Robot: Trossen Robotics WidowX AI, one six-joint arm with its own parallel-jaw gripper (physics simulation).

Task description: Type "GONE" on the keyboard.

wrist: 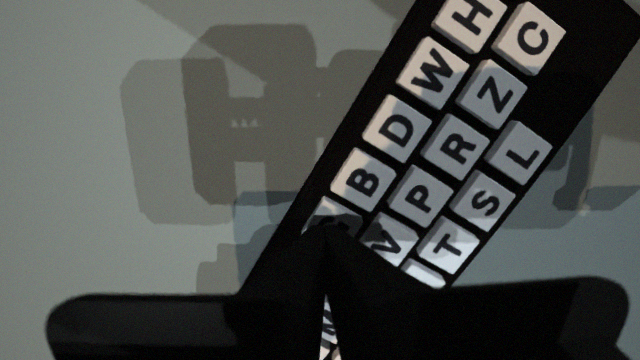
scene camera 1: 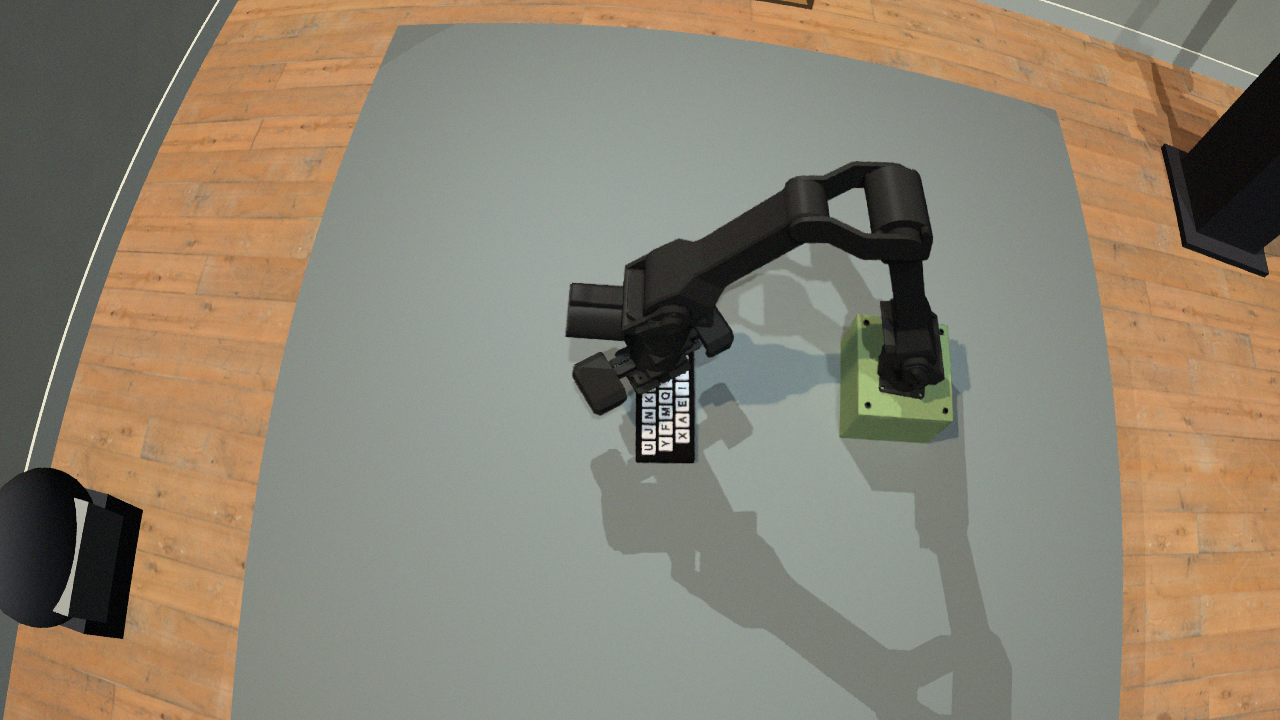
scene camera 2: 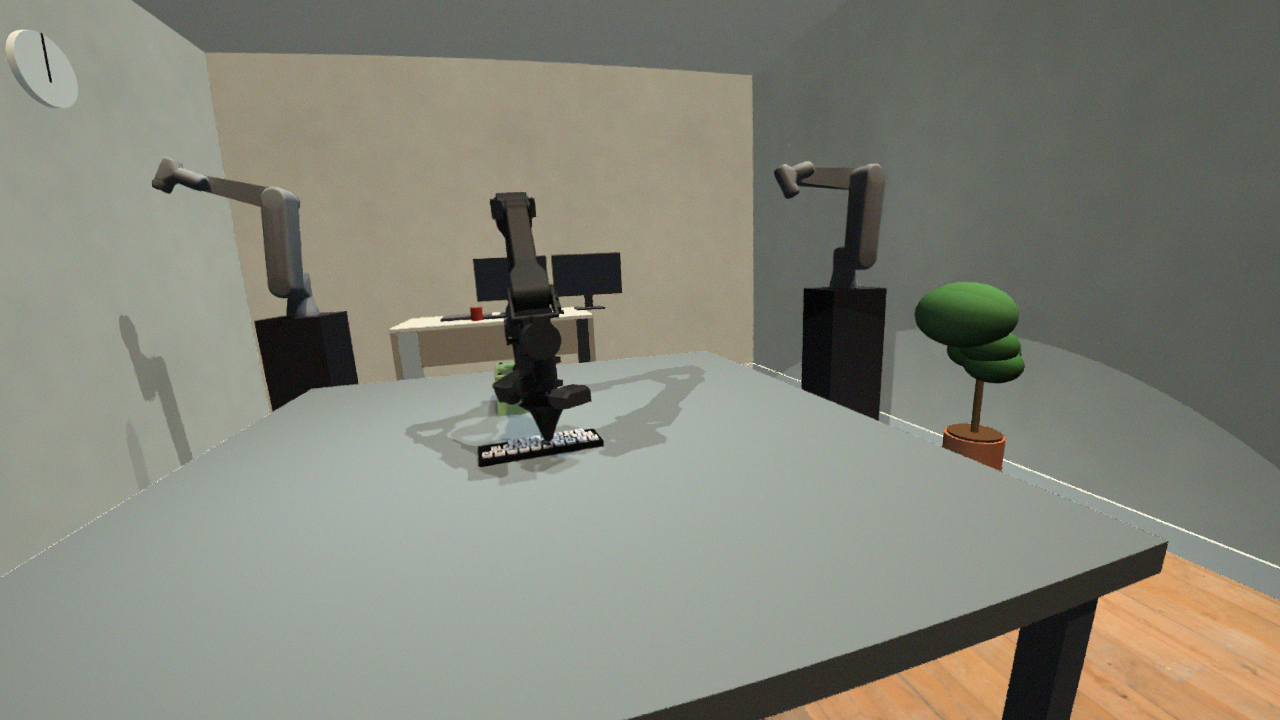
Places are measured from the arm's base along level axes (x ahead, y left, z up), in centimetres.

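Pixels of known places: gripper, fingertip midpoint: [wrist: 323, 237] [scene camera 1: 647, 382] [scene camera 2: 548, 440]; arm's base, origin of the base link: [scene camera 1: 902, 372].
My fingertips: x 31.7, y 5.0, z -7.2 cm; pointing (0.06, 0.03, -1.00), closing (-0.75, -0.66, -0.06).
Observation:
For each thing: its top centre in the pictures, then the offset to it from my fingertips. Level surfaces: height alone.
- small black keyboard, middle of its top: [wrist: 395, 234] [scene camera 1: 665, 376] [scene camera 2: 540, 440] dx -2.1, dy -1.6, dz -0.7 cm
- mostly covered key, middle of its top: [wrist: 331, 230] dx -0.2, dy -0.2, dz -0.7 cm
- B key, middle of its top: [wrist: 363, 182] dx +0.1, dy -2.2, dz -0.7 cm
- V key, middle of its top: [wrist: 388, 245] dx -2.2, dy -1.0, dz -0.7 cm
- grey table, its level: dz -2.3 cm
A small black keyboard [scene camera 1: 665, 455] [scene camera 2: 540, 452] [wrist: 560, 95] with white letter keys in scrambled order lies on the grey table. My gripper [scene camera 2: 548, 438] [wrist: 323, 237] is shut with nothing between its fingers and points down over the keyboard. In the wrist view the fingertips are at a mostly covered key [wrist: 332, 215], whose letter is hard to read, just below the B key [wrist: 363, 180]. The V key [wrist: 392, 242] is to its right. Whether the tips touch the key cannot be told. The fingers hide the keys further down. The O key does not show clearly.
The arm stands on a green base block [scene camera 1: 850, 385] [scene camera 2: 512, 407] on the grey table [scene camera 1: 465, 268] [scene camera 2: 402, 573]. A dark round-topped object [scene camera 1: 40, 546] stands left of the table. Other arms on black pedestals [scene camera 2: 308, 362] [scene camera 2: 841, 353] and a potted plant [scene camera 2: 973, 447] stand beyond the table.

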